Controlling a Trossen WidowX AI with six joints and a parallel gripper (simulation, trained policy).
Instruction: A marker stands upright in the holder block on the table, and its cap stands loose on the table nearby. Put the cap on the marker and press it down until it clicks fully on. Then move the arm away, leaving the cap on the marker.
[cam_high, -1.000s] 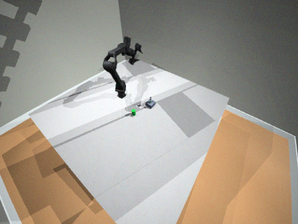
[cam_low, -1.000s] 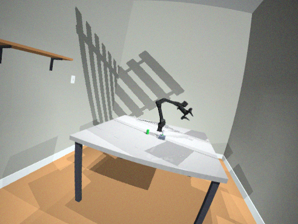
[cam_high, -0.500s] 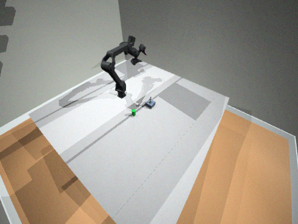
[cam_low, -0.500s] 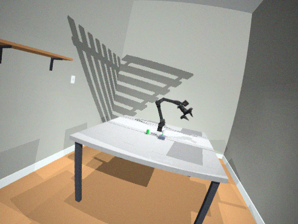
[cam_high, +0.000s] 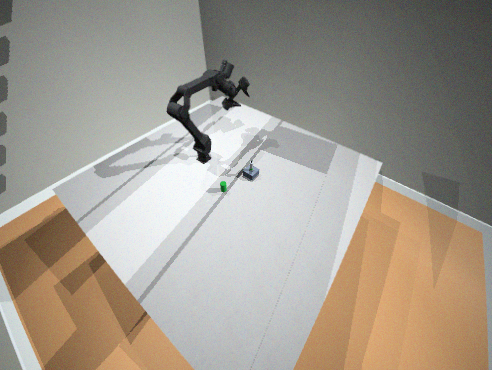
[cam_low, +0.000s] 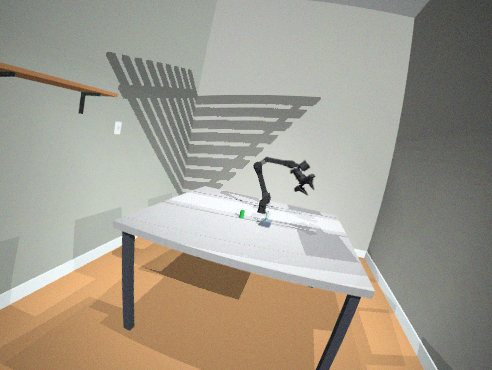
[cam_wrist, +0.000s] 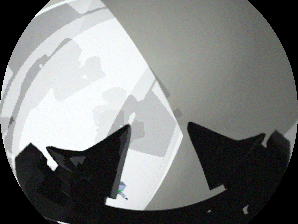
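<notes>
Right now my gripper tip is 200 mm short of the green cap, 430 mm to the left of it and 210 mm above it. Also, from my gripper tip: blue-grey holder block: 240 mm ahead, 260 mm to the right, 220 mm below.
</notes>
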